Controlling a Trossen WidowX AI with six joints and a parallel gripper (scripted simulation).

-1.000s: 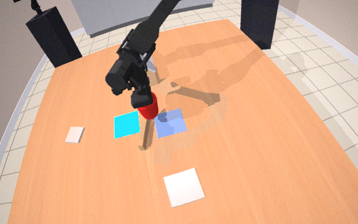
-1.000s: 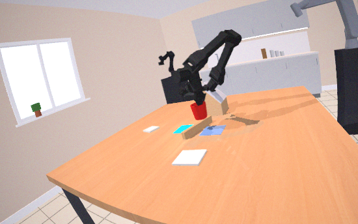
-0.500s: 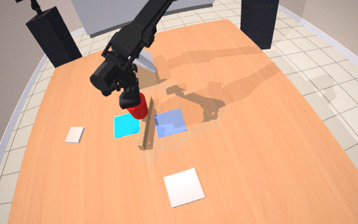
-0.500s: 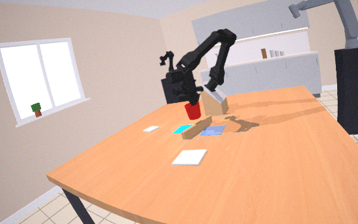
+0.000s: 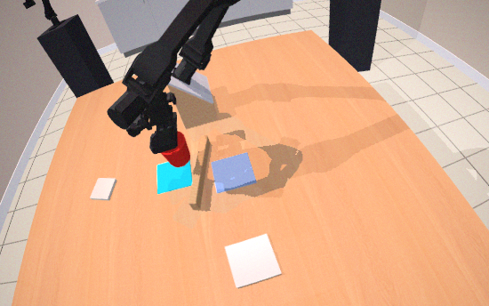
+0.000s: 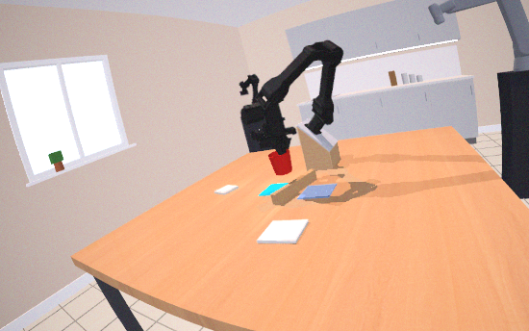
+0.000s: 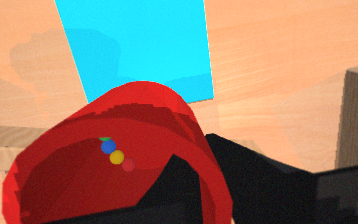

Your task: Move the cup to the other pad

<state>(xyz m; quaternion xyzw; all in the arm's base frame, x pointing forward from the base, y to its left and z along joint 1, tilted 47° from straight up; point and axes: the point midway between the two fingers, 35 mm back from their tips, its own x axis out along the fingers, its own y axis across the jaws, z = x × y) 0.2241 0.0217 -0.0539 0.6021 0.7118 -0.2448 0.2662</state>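
Now: the cyan pad 30 mm ahead of my gripper tip, 40 mm to the right of it and 100 mm below it. From my gripper tip the other things lie so: pale blue pad 60 mm ahead, 130 mm to the left, 100 mm below; low wooden wall 40 mm ahead, 50 mm to the left, 90 mm below; red cup 30 mm ahead.
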